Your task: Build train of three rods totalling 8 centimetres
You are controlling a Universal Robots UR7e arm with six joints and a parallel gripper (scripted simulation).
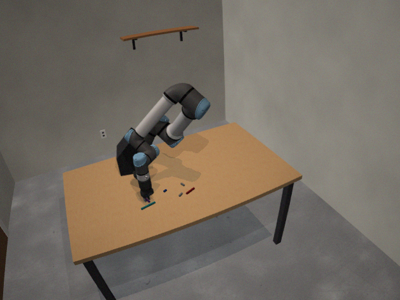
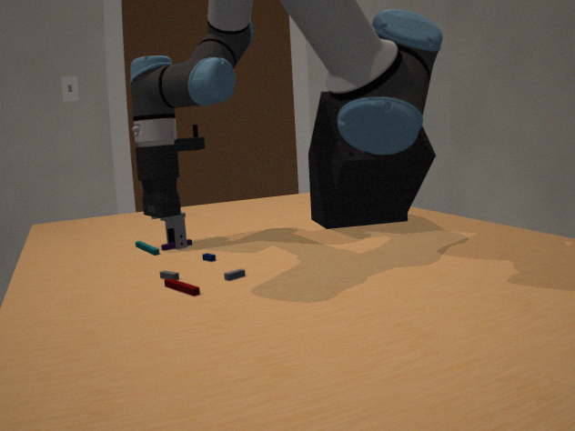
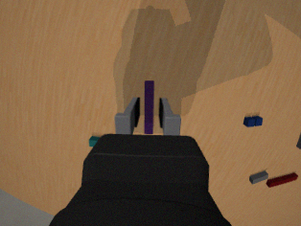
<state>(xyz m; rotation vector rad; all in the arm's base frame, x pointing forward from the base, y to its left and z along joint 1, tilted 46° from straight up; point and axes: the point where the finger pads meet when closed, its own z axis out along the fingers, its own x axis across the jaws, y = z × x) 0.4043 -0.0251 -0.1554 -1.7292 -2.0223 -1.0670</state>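
My gripper is now 1 cm above the purple rod. The rest, counted from my hand: red rod (27 cm to the left, 6 cm ahead, 1 cm below); turquoise rod (6 cm ahead, 1 cm to the right, 1 cm below).
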